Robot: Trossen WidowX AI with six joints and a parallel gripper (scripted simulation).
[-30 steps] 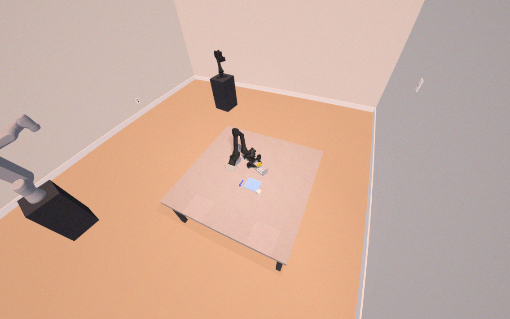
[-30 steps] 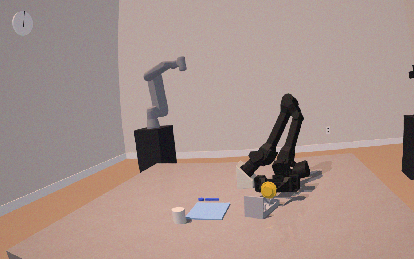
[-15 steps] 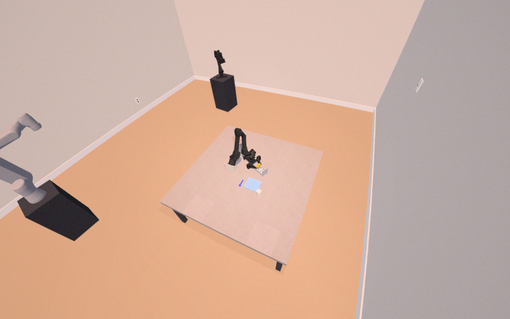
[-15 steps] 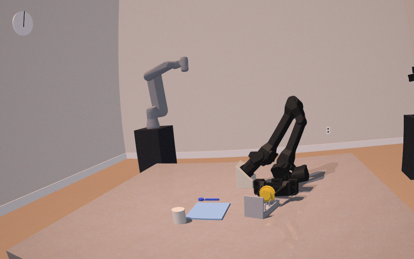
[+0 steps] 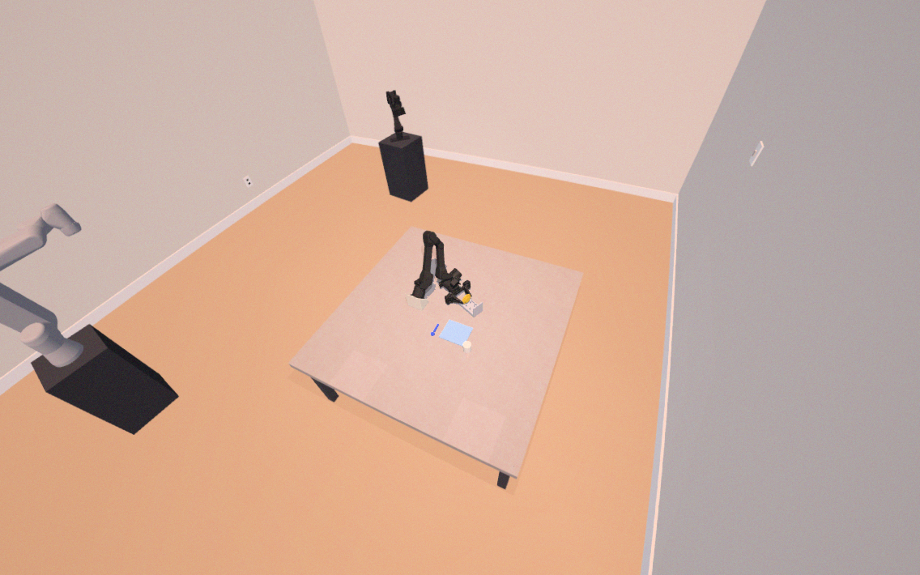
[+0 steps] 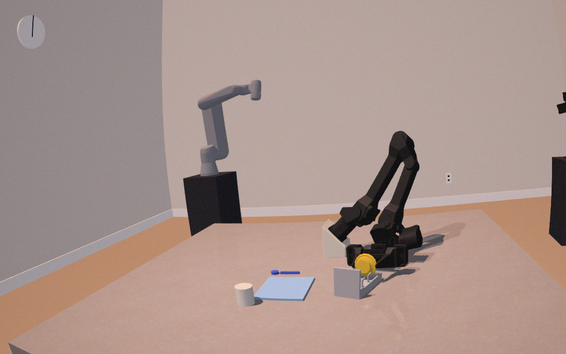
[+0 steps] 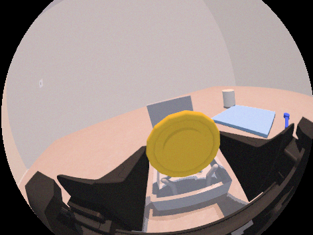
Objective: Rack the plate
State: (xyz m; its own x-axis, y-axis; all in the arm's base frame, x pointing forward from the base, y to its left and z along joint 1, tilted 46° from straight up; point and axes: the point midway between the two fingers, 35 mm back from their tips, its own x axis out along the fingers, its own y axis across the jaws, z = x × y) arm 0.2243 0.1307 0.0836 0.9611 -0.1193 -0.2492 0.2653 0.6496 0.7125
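Right now my gripper tip is 1 cm past the yellow plate. The rest, counted from my gripper tip: grey dish rack (3 cm ahead, 1 cm to the right, 3 cm below); blue spoon (6 cm behind, 26 cm to the right, 5 cm below); white cup (16 cm ahead, 26 cm to the right, 3 cm below).
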